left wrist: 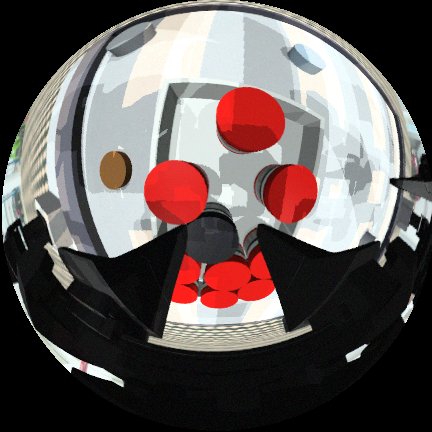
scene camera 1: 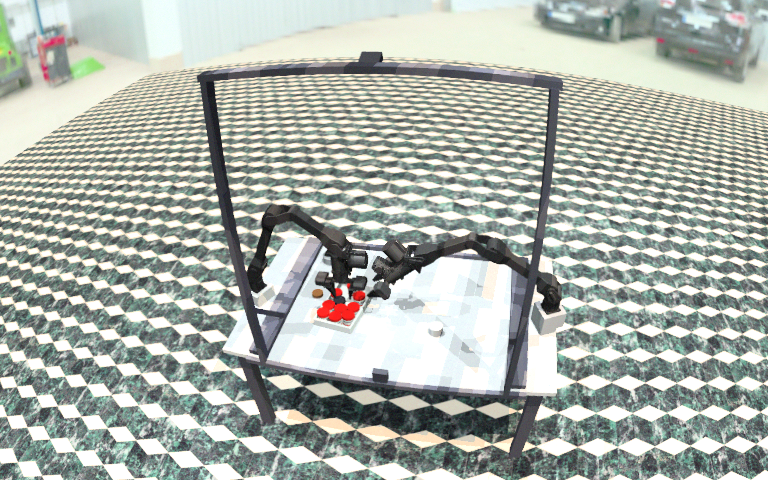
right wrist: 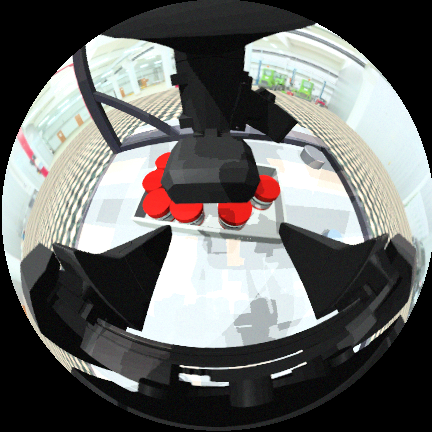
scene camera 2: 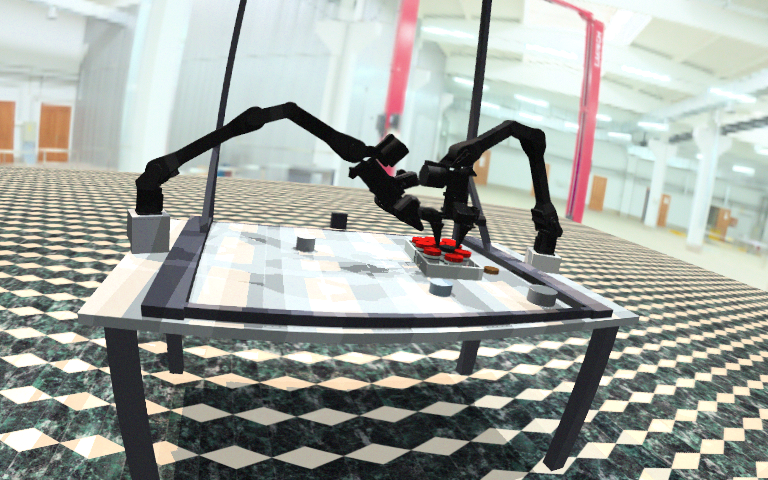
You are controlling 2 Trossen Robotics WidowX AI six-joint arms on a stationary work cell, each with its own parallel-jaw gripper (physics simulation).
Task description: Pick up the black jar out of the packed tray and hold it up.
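Places are measured from the left arm's base along level axes (x ahead, y left, z up), in metres.
Pixels of known places: left gripper, between the fingertips: (left wrist: pixel 222 229) (scene camera 1: pixel 342 298) (scene camera 2: pixel 447 248); right gripper, between the fingertips: (left wrist: pixel 373 243) (scene camera 1: pixel 370 288) (right wrist: pixel 226 229) (scene camera 2: pixel 415 225); left arm's base, origin of its link: (left wrist: pixel 43 226) (scene camera 1: pixel 257 286) (scene camera 2: pixel 544 252); right arm's base, origin of its link: (scene camera 1: pixel 550 307) (scene camera 2: pixel 148 212).
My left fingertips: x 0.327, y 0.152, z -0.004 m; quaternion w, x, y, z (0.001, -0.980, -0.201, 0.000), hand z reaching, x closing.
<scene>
Ahead of a thing's pixels: the offset from my left fingertips to its middle.
The black jar @[0.004 m back, 0.015 m right, 0.021 m down] (scene camera 1: pixel 339 300) (scene camera 2: pixel 447 248) (left wrist: pixel 212 239) stands in the white-grey tray @[0.010 m ahead, 0.002 m right, 0.046 m down] (scene camera 1: pixel 336 324) (scene camera 2: pixel 453 272) (left wrist: pixel 162 120) (right wrist: pixel 255 235) among several red-lidded jars. My left gripper (scene camera 1: pixel 341 296) (scene camera 2: pixel 447 245) (left wrist: pixel 222 229) is partly open, pointing down at the black lid. In the left wrist view the lid shows between the fingertips, closer to the left-hand one, which covers its edge; whether they touch is unclear. My right gripper (right wrist: pixel 226 229) is wide open and empty, tilted beside the tray. The left gripper's body hides the black jar in the right wrist view.
Red jars @[0.015 m back, 0.082 m left, 0.021 m down] (left wrist: pixel 250 119) @[0.043 m back, 0.012 m left, 0.021 m down] (left wrist: pixel 176 191) @[0.040 m ahead, 0.048 m left, 0.021 m down] (left wrist: pixel 291 193) stand close around the black one. A brown disc @[0.133 m back, 0.000 m left, 0.042 m down] (scene camera 1: pixel 317 293) (scene camera 2: pixel 491 270) (left wrist: pixel 116 170) lies beside the tray. Grey cylinders @[0.365 m ahead, 0.071 m left, 0.030 m down] (scene camera 2: pixel 305 243) @[0.234 m back, 0.209 m left, 0.033 m down] (scene camera 2: pixel 542 294) and a bluish one @[0.017 m ahead, 0.247 m left, 0.036 m down] (scene camera 2: pixel 440 287) stand on the table. The two arms' wrists are close together.
</scene>
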